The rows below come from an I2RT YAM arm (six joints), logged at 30 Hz.
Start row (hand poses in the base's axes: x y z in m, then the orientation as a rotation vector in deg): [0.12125, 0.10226, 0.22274, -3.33, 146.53, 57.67]
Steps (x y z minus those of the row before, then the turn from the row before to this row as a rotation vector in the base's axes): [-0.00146, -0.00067, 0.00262, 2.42, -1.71, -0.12]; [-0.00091, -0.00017, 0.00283, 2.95, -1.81, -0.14]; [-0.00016, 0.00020, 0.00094, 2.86, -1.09, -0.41]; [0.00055, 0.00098, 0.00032, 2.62, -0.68, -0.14]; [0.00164, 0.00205, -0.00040, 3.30, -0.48, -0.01]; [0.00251, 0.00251, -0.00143, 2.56, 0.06, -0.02]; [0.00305, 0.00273, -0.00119, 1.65, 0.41, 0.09]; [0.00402, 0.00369, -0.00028, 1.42, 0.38, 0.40]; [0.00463, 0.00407, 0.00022, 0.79, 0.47, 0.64]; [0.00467, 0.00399, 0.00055, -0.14, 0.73, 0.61]
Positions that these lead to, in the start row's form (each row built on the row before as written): [0.11979, 0.10159, 0.22536, -3.35, 143.69, 60.20]; [0.11888, 0.10142, 0.22819, -3.24, 140.42, 63.27]; [0.11872, 0.10162, 0.22913, -2.44, 137.72, 66.23]; [0.11927, 0.10260, 0.22945, -1.81, 135.53, 69.08]; [0.12091, 0.10465, 0.22905, -1.00, 133.06, 72.79]; [0.12342, 0.10716, 0.22762, -0.08, 131.44, 75.75]; [0.12647, 0.10989, 0.22643, 0.64, 130.70, 77.80]; [0.13049, 0.11358, 0.22615, 0.91, 130.16, 79.73]; [0.13512, 0.11765, 0.22637, 0.77, 130.19, 81.09]; [0.13979, 0.12164, 0.22692, 0.55, 131.07, 81.46]
